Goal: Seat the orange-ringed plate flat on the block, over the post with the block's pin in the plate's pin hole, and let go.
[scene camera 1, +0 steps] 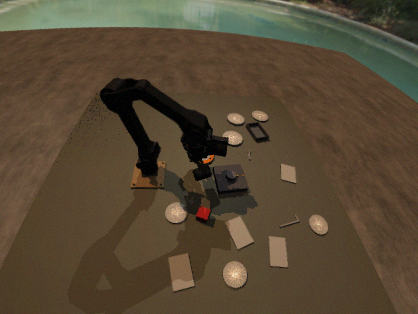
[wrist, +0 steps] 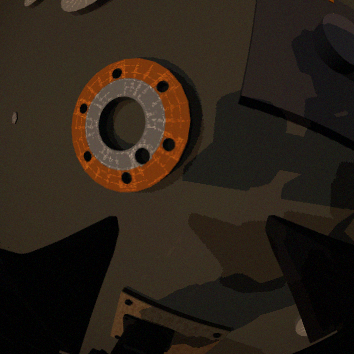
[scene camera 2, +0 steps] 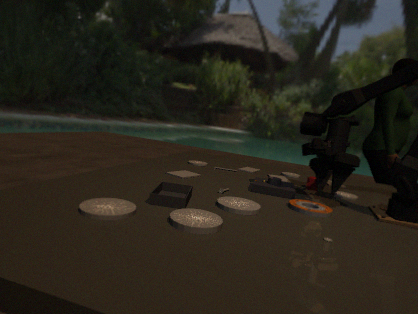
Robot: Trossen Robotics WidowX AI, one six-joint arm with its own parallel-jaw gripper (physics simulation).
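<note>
The orange-ringed plate (scene camera 1: 209, 159) (scene camera 2: 310, 207) (wrist: 180, 117) lies flat on the table, apart from the block. It has a grey inner ring with a larger pin hole (wrist: 142, 156). In scene camera 1 the arm hides most of it. The dark square block (scene camera 1: 222, 187) (scene camera 2: 272, 190) (wrist: 270, 65) carries a round post (scene camera 1: 231, 175) (wrist: 342, 42); a small orange mark, seemingly the pin (scene camera 1: 240, 175), shows beside it. My gripper (scene camera 2: 327, 189) (wrist: 194, 224) is open and empty, pointing down above the table beside the plate. In the wrist view the plate lies ahead of the left finger.
A red cube (scene camera 1: 203, 213) (scene camera 2: 311, 182) and a pale disc (scene camera 1: 176, 212) lie near the arm. Pale discs (scene camera 1: 233, 138) (scene camera 2: 195, 220) and a black open tray (scene camera 2: 169, 200) lie beyond the plate. A bolt (scene camera 1: 249, 155), a hex key (scene camera 1: 289, 223) and pale rectangular pieces (scene camera 1: 240, 232) lie around the block.
</note>
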